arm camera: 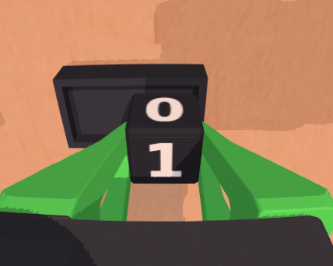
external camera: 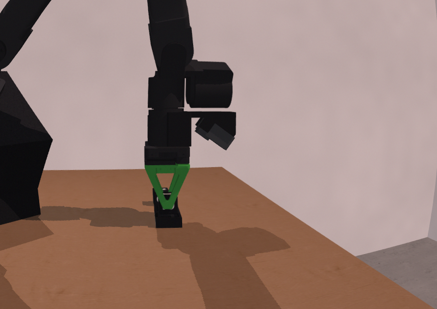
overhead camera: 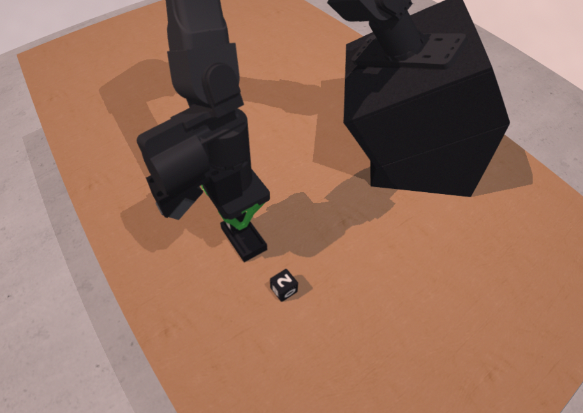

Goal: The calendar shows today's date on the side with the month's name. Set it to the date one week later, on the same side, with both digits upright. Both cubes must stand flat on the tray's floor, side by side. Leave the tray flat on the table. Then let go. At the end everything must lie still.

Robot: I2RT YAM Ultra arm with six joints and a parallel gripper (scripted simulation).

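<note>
My gripper is now 3 cm above the black tray and 2 cm to the right of it.
</note>
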